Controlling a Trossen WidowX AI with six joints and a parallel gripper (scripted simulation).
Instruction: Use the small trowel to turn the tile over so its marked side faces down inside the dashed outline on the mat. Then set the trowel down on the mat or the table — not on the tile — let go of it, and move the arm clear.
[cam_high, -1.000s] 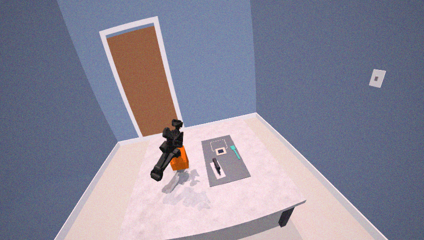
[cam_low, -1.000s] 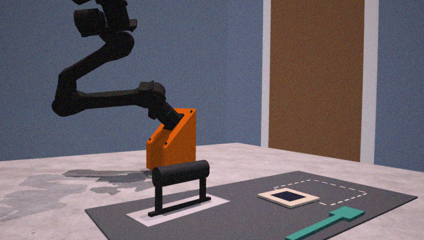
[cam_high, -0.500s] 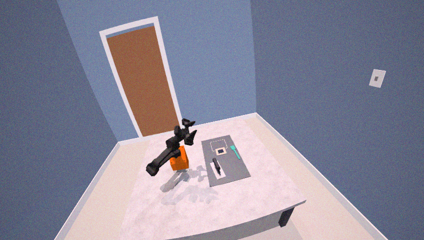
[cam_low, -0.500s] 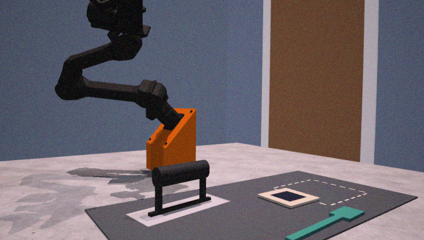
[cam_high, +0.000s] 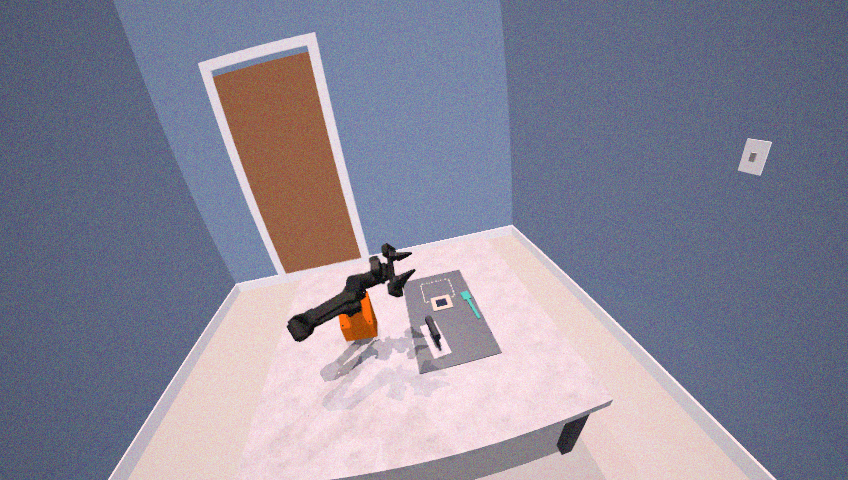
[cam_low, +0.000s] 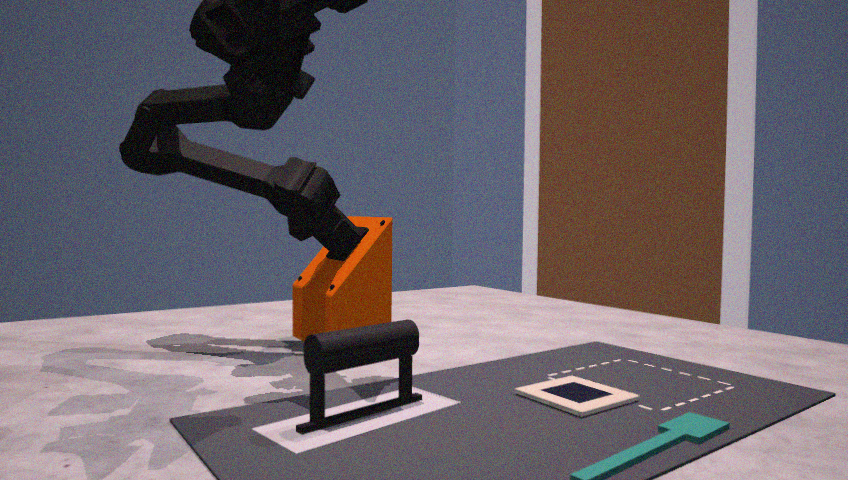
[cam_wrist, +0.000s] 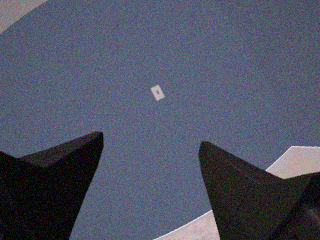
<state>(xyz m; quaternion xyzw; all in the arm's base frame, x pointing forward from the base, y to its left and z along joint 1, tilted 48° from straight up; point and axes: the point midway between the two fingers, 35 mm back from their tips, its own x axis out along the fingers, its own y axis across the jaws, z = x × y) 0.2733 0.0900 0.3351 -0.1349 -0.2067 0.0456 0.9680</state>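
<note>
The dark mat lies 47 cm below my gripper tip, 22 cm to the left of it and 9 cm ahead of it. The rest, counted from my gripper tip: tile (45 cm below, 28 cm to the left, 9 cm ahead); teal t-shaped tool (45 cm below, 25 cm to the left, 23 cm ahead).
</note>
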